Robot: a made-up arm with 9 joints. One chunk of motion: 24 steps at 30 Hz.
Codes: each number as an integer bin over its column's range. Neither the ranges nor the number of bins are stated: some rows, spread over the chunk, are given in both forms.
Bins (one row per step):
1: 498 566 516 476 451 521
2: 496 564 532 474 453 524
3: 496 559 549 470 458 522
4: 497 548 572 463 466 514
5: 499 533 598 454 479 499
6: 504 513 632 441 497 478
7: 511 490 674 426 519 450
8: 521 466 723 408 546 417
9: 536 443 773 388 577 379
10: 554 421 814 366 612 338
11: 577 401 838 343 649 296
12: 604 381 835 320 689 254
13: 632 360 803 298 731 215
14: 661 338 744 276 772 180
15: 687 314 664 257 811 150
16: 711 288 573 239 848 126
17: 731 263 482 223 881 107
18: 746 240 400 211 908 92
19: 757 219 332 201 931 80
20: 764 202 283 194 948 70
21: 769 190 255 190 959 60
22: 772 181 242 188 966 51
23: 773 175 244 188 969 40
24: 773 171 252 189 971 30
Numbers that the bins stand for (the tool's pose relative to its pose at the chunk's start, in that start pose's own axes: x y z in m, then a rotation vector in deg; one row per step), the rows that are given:
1: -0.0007 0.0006 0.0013 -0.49 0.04 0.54
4: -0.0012 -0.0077 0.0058 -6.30 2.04 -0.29
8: 0.0103 -0.0454 0.0179 -30.85 12.69 -11.74
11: 0.0372 -0.0754 0.0271 -59.87 26.40 -26.04
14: 0.0776 -0.1044 0.0196 -89.78 42.78 -39.74
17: 0.1112 -0.1389 -0.0014 -113.44 57.29 -48.36
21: 0.1295 -0.1725 -0.0196 -128.18 67.67 -53.91
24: 0.1314 -0.1813 -0.0198 -128.62 69.27 -57.46
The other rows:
2: -0.0017 -0.0003 0.0026 -1.38 0.31 0.89
3: -0.0017 -0.0026 0.0040 -3.17 0.97 0.66
5: -0.0002 -0.0146 0.0079 -10.31 3.77 -2.06
6: 0.0022 -0.0238 0.0106 -16.12 6.17 -4.54
7: 0.0055 -0.0344 0.0140 -22.81 9.10 -7.85
9: 0.0175 -0.0560 0.0219 -39.78 16.82 -16.23
10: 0.0262 -0.0661 0.0252 -49.60 21.48 -21.08
12: 0.0502 -0.0846 0.0269 -70.14 31.73 -31.00
13: 0.0637 -0.0942 0.0243 -79.96 37.32 -35.60
15: 0.0901 -0.1154 0.0132 -98.26 47.97 -43.28
16: 0.1016 -0.1274 0.0059 -106.30 52.90 -46.12
18: 0.1184 -0.1495 -0.0080 -118.80 60.88 -50.13
19: 0.1237 -0.1592 -0.0134 -123.26 63.95 -51.55
20: 0.1271 -0.1670 -0.0173 -126.39 66.21 -52.73
22: 0.1309 -0.1767 -0.0206 -129.07 68.61 -54.98
23: 0.1314 -0.1794 -0.0205 -129.07 69.01 -56.28

